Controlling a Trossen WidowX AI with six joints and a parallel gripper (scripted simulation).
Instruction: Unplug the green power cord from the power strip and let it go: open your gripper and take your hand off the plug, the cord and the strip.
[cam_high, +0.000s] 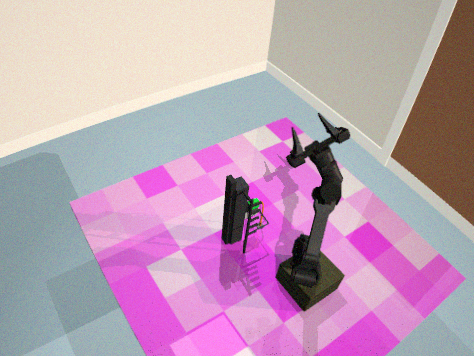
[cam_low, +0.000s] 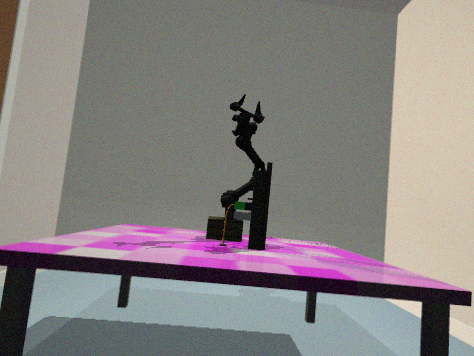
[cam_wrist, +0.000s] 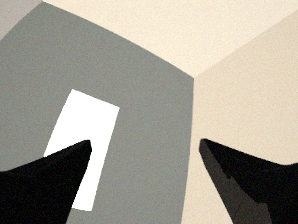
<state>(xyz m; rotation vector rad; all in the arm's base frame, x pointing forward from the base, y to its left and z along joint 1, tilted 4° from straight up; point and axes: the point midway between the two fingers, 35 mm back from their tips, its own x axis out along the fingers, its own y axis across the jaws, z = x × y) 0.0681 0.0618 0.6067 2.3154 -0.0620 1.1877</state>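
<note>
Now: the green plug 18 cm ahead of my gripper tip, 1 cm to the right of it and 55 cm below it.
</note>
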